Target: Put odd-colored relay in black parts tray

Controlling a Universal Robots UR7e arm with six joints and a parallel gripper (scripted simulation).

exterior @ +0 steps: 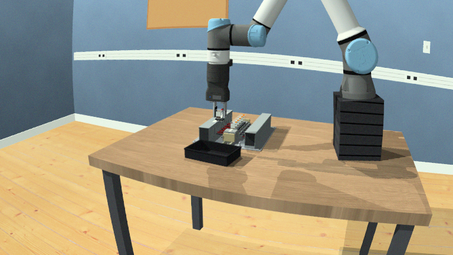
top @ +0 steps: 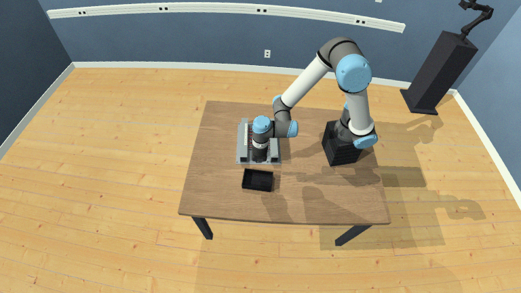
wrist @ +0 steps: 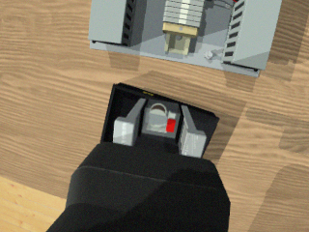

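Right now my hand is 60 mm to the right of the black parts tray and 130 mm above it. Round my hand: relay panel: 210 mm to the right, 110 mm below; relay: 10 mm below.
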